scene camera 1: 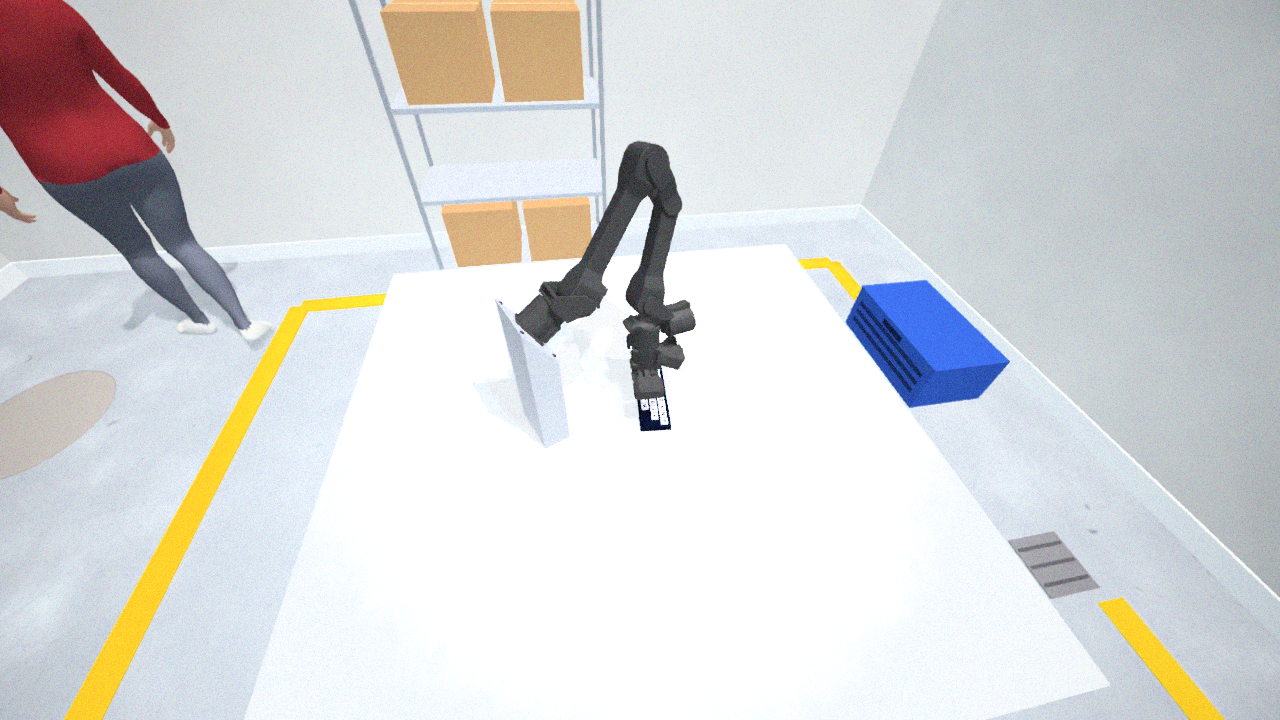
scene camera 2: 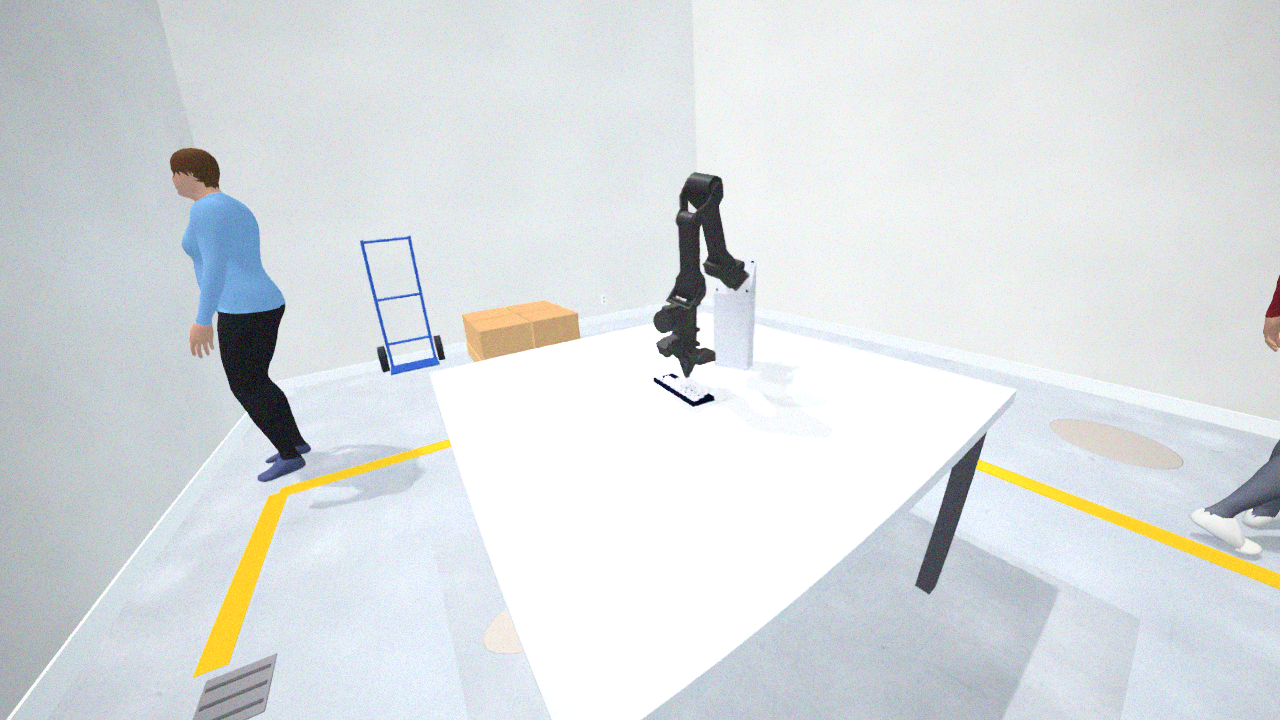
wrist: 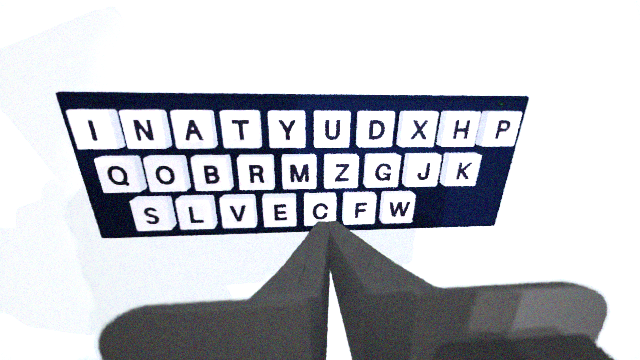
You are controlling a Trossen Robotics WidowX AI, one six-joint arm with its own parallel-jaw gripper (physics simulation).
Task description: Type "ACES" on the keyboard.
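Frame: origin at the arm's base, x ahead, y left, z up, level; metres.
Seen in the pictures: gripper, fingertip midpoint: (scene camera 2: 686, 377) (wrist: 326, 230); arm's base, origin of the base link: (scene camera 1: 528, 330) (scene camera 2: 735, 277).
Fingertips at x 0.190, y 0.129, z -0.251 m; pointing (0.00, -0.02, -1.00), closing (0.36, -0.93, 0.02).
Observation:
Pixels of each thing's top centre, then the offset from my fingertips to it. Level surfaces: height alone.
- dark blue keyboard, middle of its top: (wrist: 310, 173) (scene camera 1: 651, 390) (scene camera 2: 681, 385) dx +0.018, dy +0.013, dz -0.015 m
- C key, middle of its top: (wrist: 320, 211) dx +0.001, dy +0.002, dz -0.015 m
- E key, middle of its top: (wrist: 279, 212) dx -0.005, dy +0.021, dz -0.015 m
- S key, middle of its top: (wrist: 151, 215) dx -0.025, dy +0.077, dz -0.015 m
- white table, its level: dz -0.031 m
The dark blue keyboard (scene camera 1: 655, 424) (scene camera 2: 703, 402) (wrist: 460, 207) lies flat on the table, with white letter keys in three rows. My gripper (scene camera 1: 648, 394) (scene camera 2: 687, 373) (wrist: 326, 230) is shut and empty, pointing down a little above the keyboard. In the wrist view its tips overlap the lower right edge of the C key (wrist: 320, 207). The E key (wrist: 280, 211) is just left of C, and the S key (wrist: 151, 215) is at the left end of that row. The A key (wrist: 194, 130) is third from the left in the top row. All four letters are readable.
The white table (scene camera 1: 626, 573) (scene camera 2: 626, 501) carries a tall white panel (scene camera 1: 537, 394) (scene camera 2: 734, 331) beside the arm's base. Beyond the table are a blue box (scene camera 1: 939, 331), a shelf rack (scene camera 1: 496, 108), a blue hand truck (scene camera 2: 398, 296), cartons (scene camera 2: 501, 338) and two people (scene camera 1: 80, 116) (scene camera 2: 228, 259).

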